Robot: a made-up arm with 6 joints.
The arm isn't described. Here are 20 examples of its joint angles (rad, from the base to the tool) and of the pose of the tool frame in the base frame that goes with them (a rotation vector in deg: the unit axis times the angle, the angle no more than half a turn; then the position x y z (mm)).
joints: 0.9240 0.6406 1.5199 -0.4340 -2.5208 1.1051
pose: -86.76 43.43 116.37 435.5 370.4 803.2
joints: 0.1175 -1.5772 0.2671 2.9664 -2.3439 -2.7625
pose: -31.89 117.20 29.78 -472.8 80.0 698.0
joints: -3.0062 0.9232 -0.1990 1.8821 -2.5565 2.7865
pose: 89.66 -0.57 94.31 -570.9 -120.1 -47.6
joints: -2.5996 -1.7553 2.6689 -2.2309 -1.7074 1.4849
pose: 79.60 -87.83 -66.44 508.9 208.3 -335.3
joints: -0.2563 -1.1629 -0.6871 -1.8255 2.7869 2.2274
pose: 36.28 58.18 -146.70 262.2 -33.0 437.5
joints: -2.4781 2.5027 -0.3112 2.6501 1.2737 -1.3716
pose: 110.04 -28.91 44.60 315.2 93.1 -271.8
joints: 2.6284 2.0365 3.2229 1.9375 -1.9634 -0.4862
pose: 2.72 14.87 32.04 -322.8 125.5 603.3
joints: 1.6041 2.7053 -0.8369 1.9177 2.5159 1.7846
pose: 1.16 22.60 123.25 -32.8 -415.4 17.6
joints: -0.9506 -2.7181 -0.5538 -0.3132 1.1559 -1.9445
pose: -34.61 -68.66 130.43 -328.2 235.3 390.9
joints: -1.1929 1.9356 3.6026 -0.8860 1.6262 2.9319
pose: -5.83 24.38 160.09 41.0 -338.1 628.9
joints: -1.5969 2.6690 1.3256 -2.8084 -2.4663 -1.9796
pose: -96.45 -10.26 -91.65 123.9 -213.0 -592.2
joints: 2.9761 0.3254 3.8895 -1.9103 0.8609 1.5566
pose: -142.81 -45.88 15.75 428.8 -117.9 375.1
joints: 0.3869 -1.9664 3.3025 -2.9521 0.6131 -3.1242
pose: -30.52 89.39 20.18 -63.0 119.6 -381.0
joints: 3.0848 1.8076 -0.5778 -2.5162 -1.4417 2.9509
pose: 71.61 -31.09 -132.95 148.2 -119.7 -178.3
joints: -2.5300 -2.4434 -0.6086 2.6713 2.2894 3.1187
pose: 25.37 22.54 -117.97 387.2 122.3 466.2
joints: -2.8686 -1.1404 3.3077 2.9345 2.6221 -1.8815
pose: 95.15 -49.70 71.20 400.6 -27.1 -200.3
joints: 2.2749 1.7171 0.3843 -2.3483 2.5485 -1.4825
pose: 86.66 -44.69 27.89 -281.0 182.4 -384.9
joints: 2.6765 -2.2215 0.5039 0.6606 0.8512 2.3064
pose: 18.86 8.94 -56.46 721.2 -240.9 155.3
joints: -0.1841 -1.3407 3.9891 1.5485 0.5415 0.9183
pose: -109.96 -1.20 64.22 129.5 -27.2 -89.8
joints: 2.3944 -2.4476 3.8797 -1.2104 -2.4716 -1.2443
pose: -132.71 109.86 20.70 -221.8 271.3 -134.7
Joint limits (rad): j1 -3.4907..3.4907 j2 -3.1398..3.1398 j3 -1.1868..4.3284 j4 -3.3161..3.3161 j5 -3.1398..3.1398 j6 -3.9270..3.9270
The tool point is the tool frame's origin. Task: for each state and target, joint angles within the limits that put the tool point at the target. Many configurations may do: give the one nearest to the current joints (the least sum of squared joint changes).
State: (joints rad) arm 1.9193 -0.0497 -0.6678 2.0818 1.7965 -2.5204
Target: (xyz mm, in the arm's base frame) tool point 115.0 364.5 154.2
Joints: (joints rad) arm 1.1697 -0.1854 -1.0801 1.8401 1.7965 -2.5204
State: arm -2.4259 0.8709 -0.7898 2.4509 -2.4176 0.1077
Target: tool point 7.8 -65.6 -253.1
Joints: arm -2.4775 1.4675 -0.8285 1.9956 -2.4176 0.1077
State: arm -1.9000 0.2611 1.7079 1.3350 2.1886 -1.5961
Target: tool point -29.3 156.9 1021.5
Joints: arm -1.6234 -0.1574 1.3707 1.2935 2.1886 -1.5961
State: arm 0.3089 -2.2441 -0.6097 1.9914 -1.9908 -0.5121
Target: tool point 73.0 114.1 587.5
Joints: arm 0.3391 -1.4798 -0.9423 2.2245 -1.9908 -0.5121
